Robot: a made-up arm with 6 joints.
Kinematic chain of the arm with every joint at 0, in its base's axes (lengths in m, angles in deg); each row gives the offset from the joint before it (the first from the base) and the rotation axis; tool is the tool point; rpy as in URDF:
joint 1: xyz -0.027 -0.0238 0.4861 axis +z
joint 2: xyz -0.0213 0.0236 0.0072 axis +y
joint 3: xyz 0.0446 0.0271 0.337 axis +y
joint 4: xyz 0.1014 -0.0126 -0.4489 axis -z
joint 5: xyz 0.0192 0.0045 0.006 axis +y
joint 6: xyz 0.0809 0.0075 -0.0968 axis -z
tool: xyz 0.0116 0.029 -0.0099 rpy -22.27 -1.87 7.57
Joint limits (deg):
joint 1: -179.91..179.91
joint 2: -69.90..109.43
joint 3: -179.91..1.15
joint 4: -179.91..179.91
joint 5: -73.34..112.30
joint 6: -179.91..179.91
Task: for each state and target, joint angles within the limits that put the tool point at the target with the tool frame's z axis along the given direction. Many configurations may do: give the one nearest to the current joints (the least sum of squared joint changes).
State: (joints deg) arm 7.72 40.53 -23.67 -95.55 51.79 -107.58
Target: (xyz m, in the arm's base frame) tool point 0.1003 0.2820 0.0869 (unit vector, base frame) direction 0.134 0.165 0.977
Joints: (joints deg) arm 55.48 54.69 -50.73 -89.21 19.96 -100.16
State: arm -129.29 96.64 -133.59 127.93 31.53 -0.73
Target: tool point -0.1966 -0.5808 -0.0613 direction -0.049 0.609 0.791
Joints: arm -106.62 89.67 -108.12 178.64 36.34 -43.55
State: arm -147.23 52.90 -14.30 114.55 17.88 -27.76
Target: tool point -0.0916 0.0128 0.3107 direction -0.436 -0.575 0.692
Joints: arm -132.60 6.90 0.32 145.23 -21.33 -25.58
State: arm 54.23 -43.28 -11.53 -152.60 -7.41 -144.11
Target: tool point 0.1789 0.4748 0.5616 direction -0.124 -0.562 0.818
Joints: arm 57.05 4.25 -59.55 -118.21 -2.84 -114.51
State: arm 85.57 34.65 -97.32 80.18 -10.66 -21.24
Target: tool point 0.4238 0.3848 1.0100 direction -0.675 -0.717 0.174
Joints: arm 46.25 6.68 -103.30 105.65 11.53 -30.90
